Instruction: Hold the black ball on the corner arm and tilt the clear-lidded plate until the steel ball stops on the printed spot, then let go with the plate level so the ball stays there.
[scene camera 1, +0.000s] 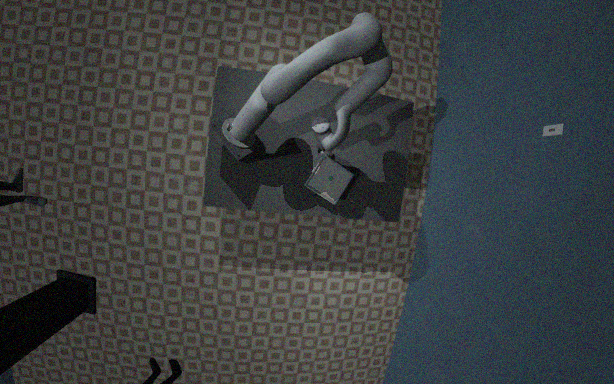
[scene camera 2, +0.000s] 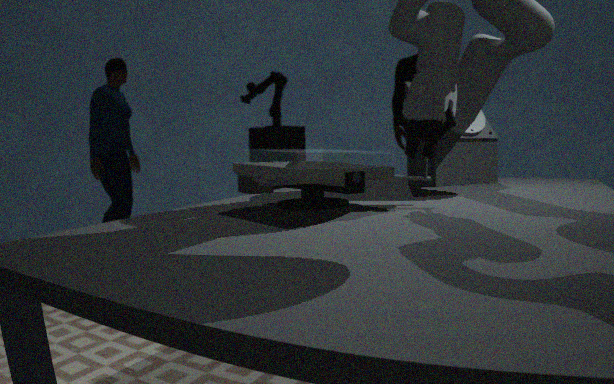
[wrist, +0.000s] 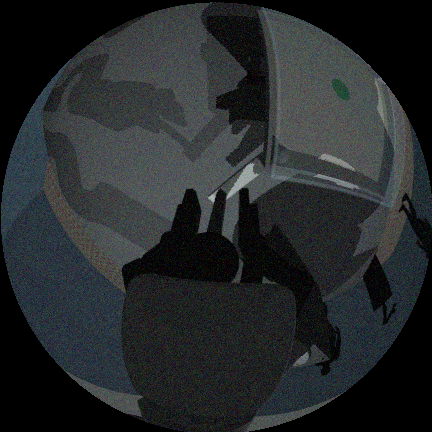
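Labels:
There's a square clear-lidded plate (scene camera 2: 300, 166), and it's 0.79 m from the lens.

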